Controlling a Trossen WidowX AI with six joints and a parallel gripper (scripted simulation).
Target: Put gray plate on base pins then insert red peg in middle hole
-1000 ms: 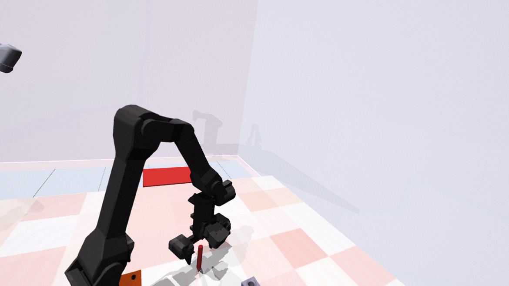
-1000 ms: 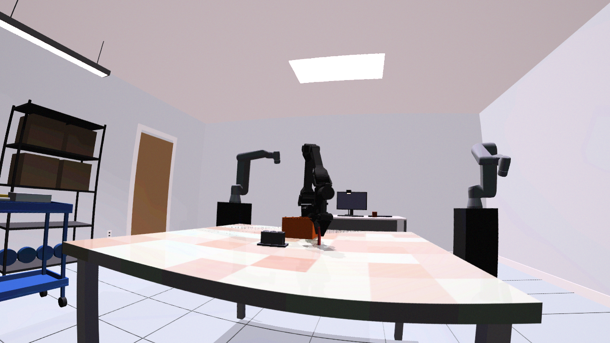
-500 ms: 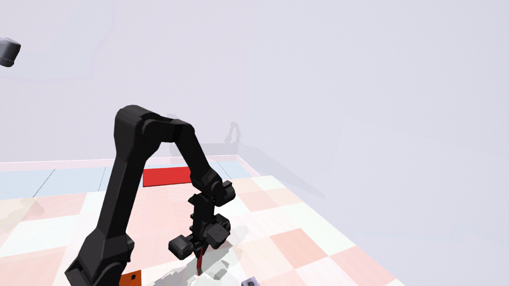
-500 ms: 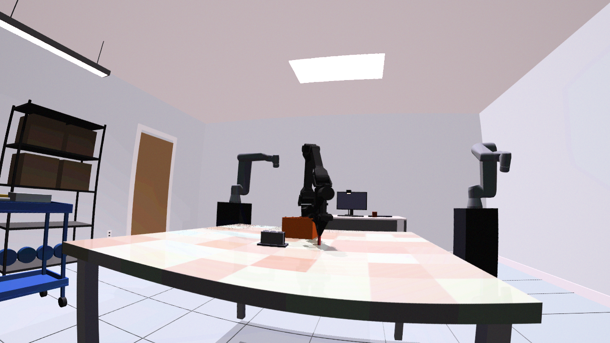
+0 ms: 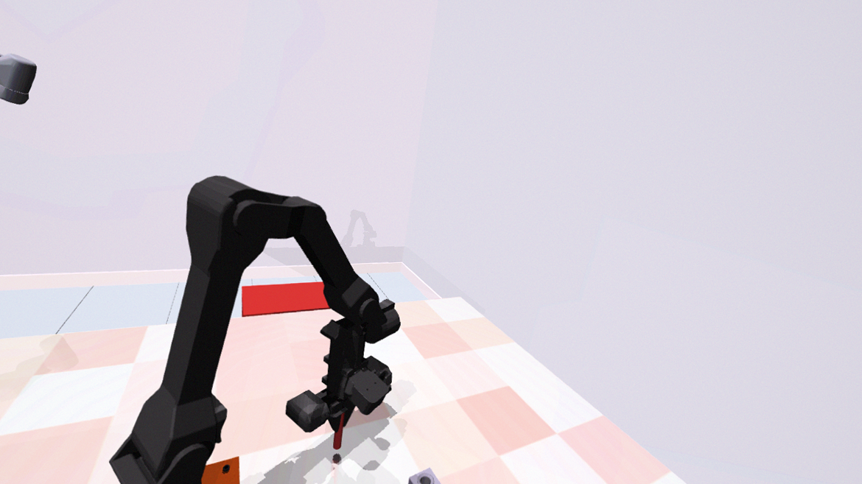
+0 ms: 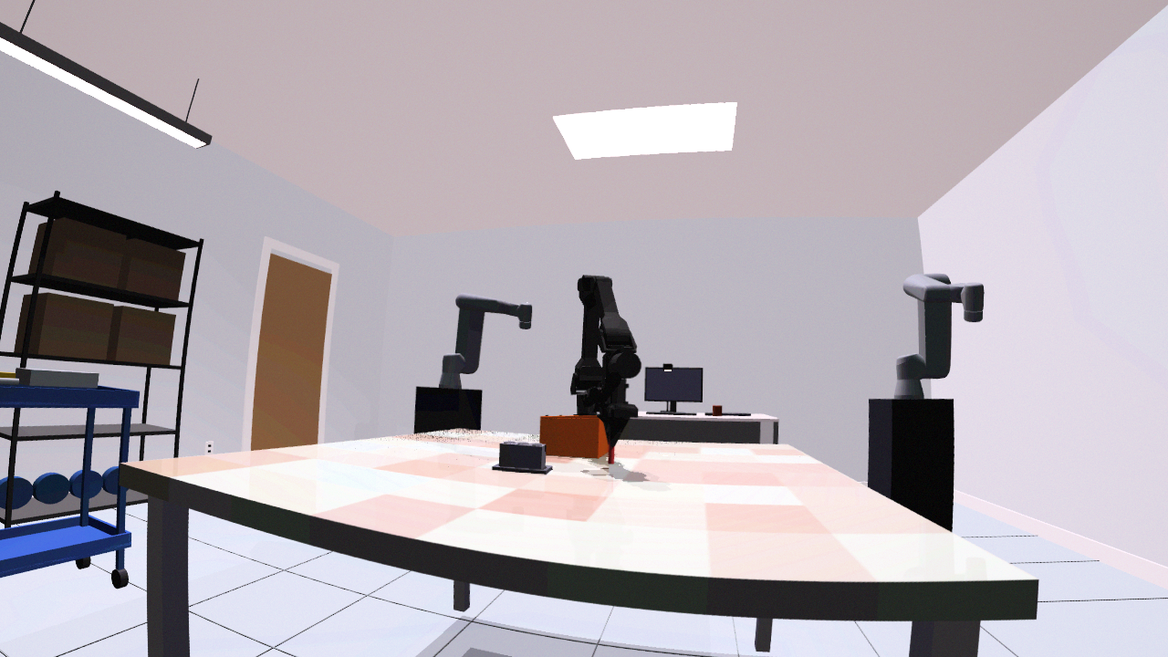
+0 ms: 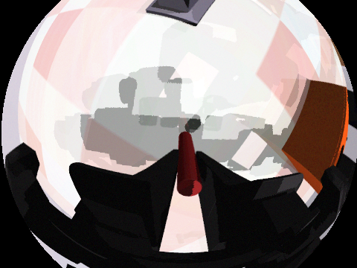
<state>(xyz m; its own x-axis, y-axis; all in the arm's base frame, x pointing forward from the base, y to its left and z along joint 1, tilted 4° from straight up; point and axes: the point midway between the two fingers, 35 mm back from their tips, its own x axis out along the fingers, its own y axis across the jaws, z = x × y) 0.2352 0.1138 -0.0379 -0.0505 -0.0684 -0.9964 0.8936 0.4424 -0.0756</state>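
The gray plate is 18 cm to the right of my gripper tip, 10 cm ahead of it and 1 cm below it. From my gripper tip the other things lie so: base 18 cm to the right, 10 cm ahead, 5 cm below; then red peg right at my gripper tip.
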